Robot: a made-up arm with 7 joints.
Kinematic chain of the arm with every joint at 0, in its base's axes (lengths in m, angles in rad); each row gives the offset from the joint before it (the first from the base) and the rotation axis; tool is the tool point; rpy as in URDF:
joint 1: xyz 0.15 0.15 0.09 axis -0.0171 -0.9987 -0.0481
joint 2: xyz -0.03 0.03 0 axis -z
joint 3: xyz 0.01 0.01 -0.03 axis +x
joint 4: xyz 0.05 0.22 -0.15 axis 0.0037 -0.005 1
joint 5: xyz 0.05 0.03 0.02 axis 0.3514 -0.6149 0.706
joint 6: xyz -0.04 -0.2 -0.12 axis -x
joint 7: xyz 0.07 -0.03 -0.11 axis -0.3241 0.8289 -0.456
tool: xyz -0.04 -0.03 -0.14 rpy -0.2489 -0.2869 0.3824
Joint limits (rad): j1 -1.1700..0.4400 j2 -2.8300..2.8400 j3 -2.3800..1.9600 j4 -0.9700..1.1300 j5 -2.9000..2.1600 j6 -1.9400..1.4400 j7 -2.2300..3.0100
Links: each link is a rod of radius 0.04 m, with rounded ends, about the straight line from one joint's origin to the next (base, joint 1, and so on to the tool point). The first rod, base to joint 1, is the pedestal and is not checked.
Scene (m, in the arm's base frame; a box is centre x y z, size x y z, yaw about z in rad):
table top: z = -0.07
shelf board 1: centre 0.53 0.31 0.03 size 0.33 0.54 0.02 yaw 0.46
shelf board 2: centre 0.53 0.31 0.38 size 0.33 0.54 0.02 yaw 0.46
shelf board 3: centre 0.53 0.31 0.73 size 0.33 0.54 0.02 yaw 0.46
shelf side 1: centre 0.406 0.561 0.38 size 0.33 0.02 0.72 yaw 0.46
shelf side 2: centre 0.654 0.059 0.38 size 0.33 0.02 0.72 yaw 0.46
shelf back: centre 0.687 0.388 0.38 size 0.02 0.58 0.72 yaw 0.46
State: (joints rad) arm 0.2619 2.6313 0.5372 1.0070 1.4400 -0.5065 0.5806
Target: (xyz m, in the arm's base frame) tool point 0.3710 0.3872 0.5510
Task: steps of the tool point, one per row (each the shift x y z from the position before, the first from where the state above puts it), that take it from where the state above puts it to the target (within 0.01 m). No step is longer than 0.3 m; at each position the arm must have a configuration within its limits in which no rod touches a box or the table.
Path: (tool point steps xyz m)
1: 0.0451 0.0804 0.2403
2: -0.0296 0.1460 0.2052
3: -0.1084 0.1751 0.1367
4: -0.1698 0.1635 0.0463
5: -0.1972 0.1171 -0.0488
6: 0.1708 0.0334 0.0265
7: 0.1601 0.0613 -0.0417
8: 0.1195 0.0708 -0.1015

